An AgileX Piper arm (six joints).
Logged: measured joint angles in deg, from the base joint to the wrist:
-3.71 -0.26 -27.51 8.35 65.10 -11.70
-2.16 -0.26 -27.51 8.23 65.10 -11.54
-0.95 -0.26 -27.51 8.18 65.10 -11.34
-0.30 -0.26 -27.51 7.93 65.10 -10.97
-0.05 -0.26 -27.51 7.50 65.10 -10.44
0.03 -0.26 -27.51 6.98 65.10 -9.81
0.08 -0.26 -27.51 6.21 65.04 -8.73
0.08 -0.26 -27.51 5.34 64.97 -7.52
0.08 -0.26 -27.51 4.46 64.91 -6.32
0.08 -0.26 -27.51 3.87 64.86 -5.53
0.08 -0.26 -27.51 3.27 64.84 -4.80
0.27 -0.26 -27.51 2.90 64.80 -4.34
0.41 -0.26 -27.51 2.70 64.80 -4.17
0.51 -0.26 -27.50 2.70 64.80 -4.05
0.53 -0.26 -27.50 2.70 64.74 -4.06
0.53 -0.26 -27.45 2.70 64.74 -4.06
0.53 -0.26 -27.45 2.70 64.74 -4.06
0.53 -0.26 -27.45 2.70 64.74 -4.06
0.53 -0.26 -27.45 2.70 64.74 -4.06
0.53 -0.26 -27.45 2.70 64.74 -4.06
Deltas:
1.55 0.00 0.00 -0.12 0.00 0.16
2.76 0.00 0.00 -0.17 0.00 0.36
3.41 0.00 0.00 -0.42 0.00 0.73
3.66 0.00 0.00 -0.85 0.00 1.26
3.74 0.00 0.00 -1.37 0.00 1.89
3.79 0.00 0.00 -2.14 -0.06 2.97
3.79 0.00 0.00 -3.01 -0.13 4.18
3.79 0.00 0.00 -3.89 -0.19 5.38
3.79 0.00 0.00 -4.48 -0.24 6.17
3.79 0.00 0.00 -5.08 -0.26 6.90
3.98 0.00 0.00 -5.45 -0.30 7.36
4.12 0.00 0.00 -5.65 -0.30 7.53
4.22 0.00 0.01 -5.65 -0.30 7.65
4.24 0.00 0.01 -5.65 -0.36 7.64
4.24 0.00 0.06 -5.65 -0.36 7.64
4.24 0.00 0.06 -5.65 -0.36 7.64
4.24 0.00 0.06 -5.65 -0.36 7.64
4.24 0.00 0.06 -5.65 -0.36 7.64
4.24 0.00 0.06 -5.65 -0.36 7.64

